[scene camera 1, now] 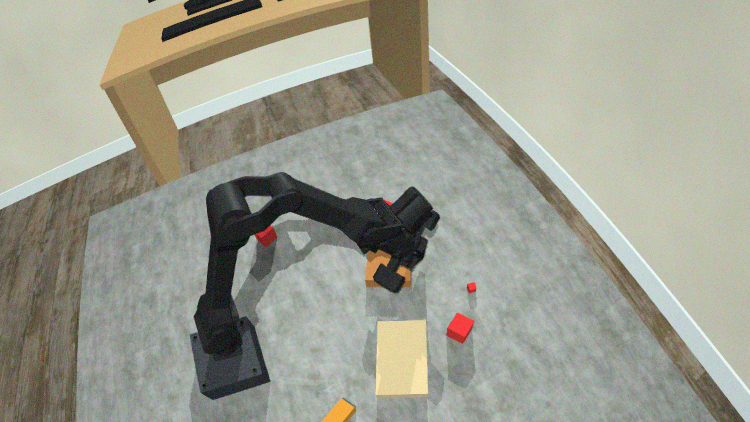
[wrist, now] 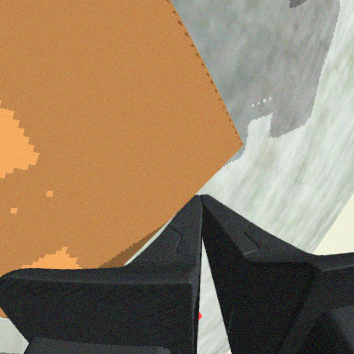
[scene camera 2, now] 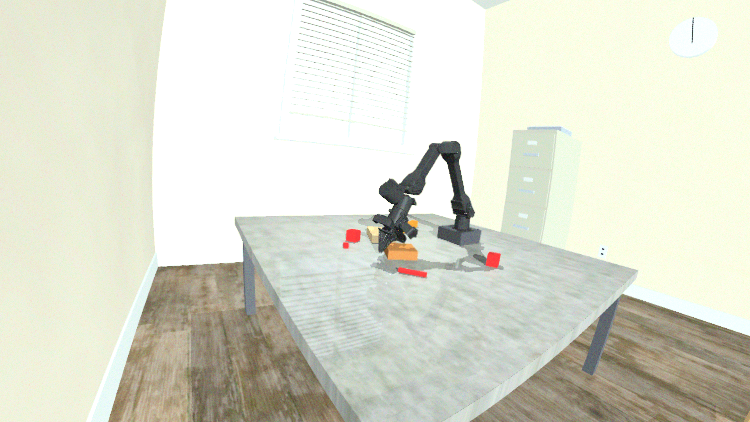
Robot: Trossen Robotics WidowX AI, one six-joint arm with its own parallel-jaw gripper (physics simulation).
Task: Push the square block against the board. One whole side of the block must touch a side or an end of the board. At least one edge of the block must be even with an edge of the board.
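Seen in the pictures: gripper, fingertip midpoint: [scene camera 1: 422, 256] [wrist: 198, 202] [scene camera 2: 379, 252]; arm's base, link origin: [scene camera 1: 226, 344] [scene camera 2: 461, 229].
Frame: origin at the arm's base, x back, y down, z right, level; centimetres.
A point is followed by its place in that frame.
Note:
The square block [scene camera 1: 372, 266] {x -35.0, y 2.7, z -9.1 cm} [scene camera 2: 402, 254] {x -40.9, y 3.8, z -13.4 cm} [wrist: 100, 125] {x -40.5, y 2.7, z -10.3 cm} is orange and lies flat on the table, partly hidden by the arm in scene camera 1. The cream board [scene camera 1: 400, 356] {x -33.1, y 2.7, z 12.9 cm} [scene camera 2: 372, 234] {x -39.7, y 2.8, z 9.0 cm} lies flat, with a gap of bare table between its near end and the block. In scene camera 1 the block sits above the board and a little further left, its facing side looking roughly parallel to the board's end. My gripper [scene camera 2: 382, 248] {x -46.4, y 4.3, z -8.3 cm} [wrist: 198, 202] {x -46.4, y 4.3, z -8.3 cm} is shut and empty, its tips low beside the block, close to one of its corners. Whether they touch it is unclear.
A red cube [scene camera 1: 460, 328] {x -46.1, y 1.6, z 12.3 cm} [scene camera 2: 352, 235] {x -47.8, y 3.2, z 9.9 cm} and a tiny red cube [scene camera 1: 471, 287] {x -53.1, y 4.0, z 3.6 cm} [scene camera 2: 345, 245] {x -53.8, y 4.7, z 2.7 cm} lie to the board's right in scene camera 1. Another red cube [scene camera 1: 266, 236] {x -13.7, y 2.5, z -26.6 cm} [scene camera 2: 493, 259] {x -14.8, y 3.0, z -29.8 cm}, a red rod [scene camera 2: 412, 272] {x -46.2, y 4.7, z -26.0 cm} and a yellow-orange bar [scene camera 1: 339, 410] {x -18.5, y 2.5, z 19.5 cm} [scene camera 2: 413, 224] {x -7.0, y 3.4, z 25.8 cm} also lie on the table.

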